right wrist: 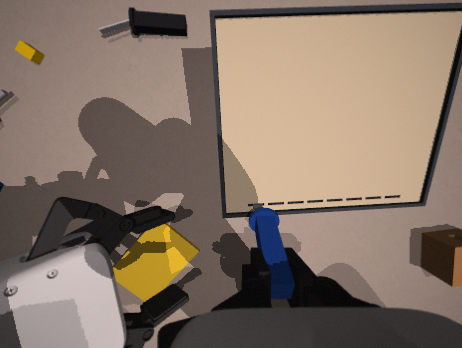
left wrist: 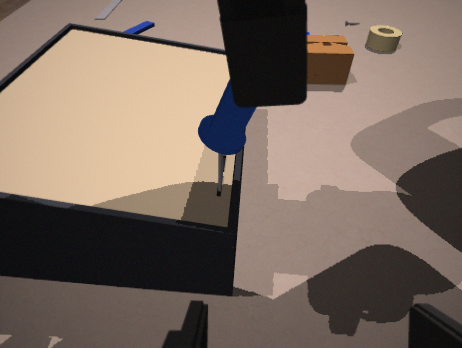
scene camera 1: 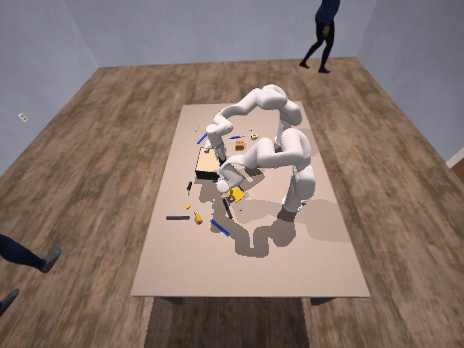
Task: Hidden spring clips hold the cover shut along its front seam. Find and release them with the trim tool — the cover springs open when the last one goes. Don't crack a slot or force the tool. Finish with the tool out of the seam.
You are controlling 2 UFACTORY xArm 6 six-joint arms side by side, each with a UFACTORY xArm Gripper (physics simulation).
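Places are measured from the left arm's base along level axes (x ahead, y left, z up), in centimetres.
Where they show: left gripper, fingertip midpoint: (right wrist: 175, 253) (left wrist: 307, 337); right gripper, fingertip midpoint: (right wrist: 270, 267) (left wrist: 271, 88); left arm's base, link origin: (scene camera 1: 291, 203).
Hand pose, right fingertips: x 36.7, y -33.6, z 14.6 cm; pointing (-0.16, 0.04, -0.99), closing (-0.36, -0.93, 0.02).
Each offset is from my right fingertips to the centre of the thing. "spot": to the spot under its first point.
The black box {dz -9.5, dx +8.0, dy -10.8 cm} (scene camera 1: 207, 175) (left wrist: 115, 245) (right wrist: 218, 115) has a tan cover {dz -6.1, dx +8.4, dy -11.0 cm} (scene camera 1: 207, 161) (left wrist: 125, 110) (right wrist: 330, 110) that lies flat and shut. A row of thin dark slots {spot: dz -7.4, dx -0.4, dy -9.4 cm} (right wrist: 334, 200) runs along one edge of the cover in the right wrist view. My right gripper (left wrist: 271, 88) (right wrist: 270, 267) is shut on the blue-handled trim tool {dz -2.0, dx +1.8, dy -0.7 cm} (left wrist: 226, 125) (right wrist: 270, 240). The tool's thin grey blade stands near upright, its tip at the slot nearest the corner; its depth cannot be told. My left gripper (left wrist: 306, 325) (right wrist: 175, 253) is open, beside the box and above a yellow block {dz -14.3, dx -2.9, dy +16.4 cm} (scene camera 1: 236, 194) (right wrist: 150, 270).
An orange-brown block {spot: dz -10.6, dx -17.7, dy -24.2 cm} (scene camera 1: 240, 145) (left wrist: 327, 65) (right wrist: 440, 252) and a tape roll {dz -13.3, dx -32.4, dy -34.2 cm} (scene camera 1: 254, 136) (left wrist: 384, 39) stand beyond the right gripper. A black-handled tool {dz -13.3, dx +27.1, dy +4.0 cm} (scene camera 1: 189, 185) (right wrist: 159, 23) lies beside the box. A blue bar {dz -14.3, dx +12.0, dy +37.9 cm} (scene camera 1: 220, 227) and an orange item {dz -13.0, dx +24.3, dy +27.6 cm} (scene camera 1: 198, 218) lie farther off.
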